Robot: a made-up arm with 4 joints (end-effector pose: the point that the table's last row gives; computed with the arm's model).
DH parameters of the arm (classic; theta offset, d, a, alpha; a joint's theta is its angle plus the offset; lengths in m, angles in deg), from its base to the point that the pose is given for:
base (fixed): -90 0.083 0.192 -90
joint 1: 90 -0.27 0.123 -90
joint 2: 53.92 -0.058 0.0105 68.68
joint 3: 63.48 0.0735 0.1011 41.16
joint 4: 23.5 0 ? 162.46
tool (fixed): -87.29 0.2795 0 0
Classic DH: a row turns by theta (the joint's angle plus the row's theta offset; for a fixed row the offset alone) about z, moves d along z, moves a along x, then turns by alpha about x.
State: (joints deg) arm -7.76 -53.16 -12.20 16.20
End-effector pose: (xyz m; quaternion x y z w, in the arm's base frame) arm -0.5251 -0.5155 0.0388 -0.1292 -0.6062 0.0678 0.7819
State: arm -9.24 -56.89 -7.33 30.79
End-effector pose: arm -0.5703 -0.5033 -0.0678 -0.0610 -0.6298 -0.0661 0.7716
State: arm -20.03 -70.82 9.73 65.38
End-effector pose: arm -0.6073 -0.3955 -0.2741 0.1257 -0.6325 -0.3318 0.6885
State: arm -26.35 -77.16 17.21 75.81
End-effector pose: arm -0.6019 -0.3640 -0.3088 0.1905 -0.6164 -0.3839 0.6606
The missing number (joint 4, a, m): -0.3842
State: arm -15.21 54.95 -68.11 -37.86
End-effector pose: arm 0.0414 -0.1105 0.0267 0.0618 0.2327 0.7863 0.5690
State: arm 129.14 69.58 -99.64 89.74
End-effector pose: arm -0.3449 -0.0842 -0.3597 0.8523 -0.1513 0.0143 0.5005
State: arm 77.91 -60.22 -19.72 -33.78
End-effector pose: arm -0.4009 -0.4055 -0.0605 0.1805 -0.7010 -0.0149 0.6898
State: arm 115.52 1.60 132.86 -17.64
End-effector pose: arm -0.6226 -0.0149 0.0166 -0.7497 -0.6079 0.2491 0.0797
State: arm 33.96 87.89 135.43 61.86
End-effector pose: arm 0.1358 -0.2944 -0.0155 0.4877 -0.6540 0.5662 0.1176
